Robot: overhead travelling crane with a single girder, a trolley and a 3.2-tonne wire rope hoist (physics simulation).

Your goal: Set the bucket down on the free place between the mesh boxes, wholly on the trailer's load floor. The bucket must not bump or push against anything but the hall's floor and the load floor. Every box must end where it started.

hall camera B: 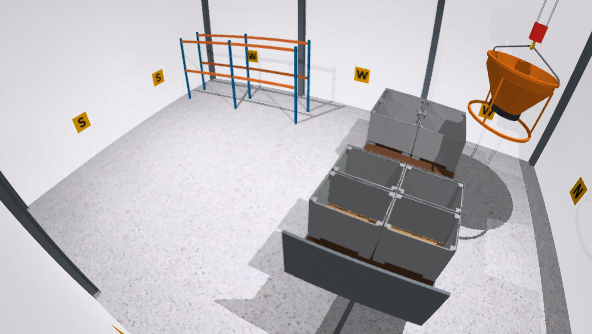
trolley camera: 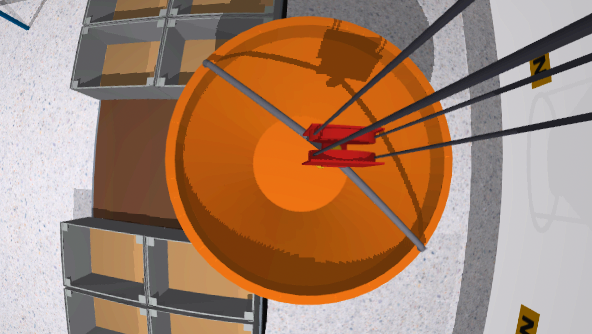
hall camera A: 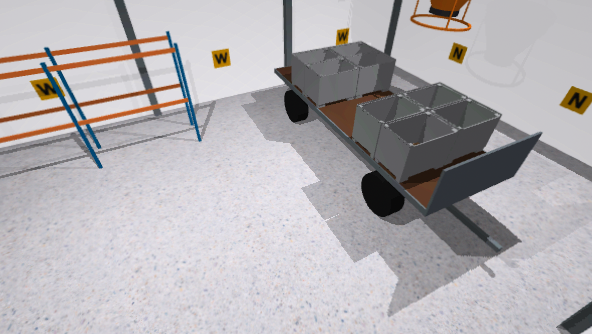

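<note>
The orange bucket (hall camera A: 451, 4) (hall camera B: 520, 86) (trolley camera: 295, 182) hangs upright from my hook (hall camera B: 532, 46) (trolley camera: 342, 147), which is shut on its bail. In hall camera A the bucket's top and the hook are out of frame. The bucket's foot ring hangs in the air. In the trolley view the bucket covers the right part of the gap and reaches past the trailer's right edge. The brown load floor (hall camera A: 342, 118) (hall camera B: 395, 157) (trolley camera: 135, 155) shows between the far mesh boxes (hall camera A: 327, 84) (hall camera B: 392, 129) (trolley camera: 120, 93) and the near mesh boxes (hall camera A: 435, 156) (hall camera B: 340, 239) (trolley camera: 110, 287).
The trailer's headboard (hall camera A: 487, 172) (hall camera B: 360, 280) stands beyond the near boxes, with the drawbar (hall camera A: 470, 225) in front. A blue and orange rack (hall camera A: 112, 59) (hall camera B: 296, 86) stands by the W wall. The N wall (trolley camera: 550, 170) and a dark column (hall camera B: 562, 100) are on the bucket's right.
</note>
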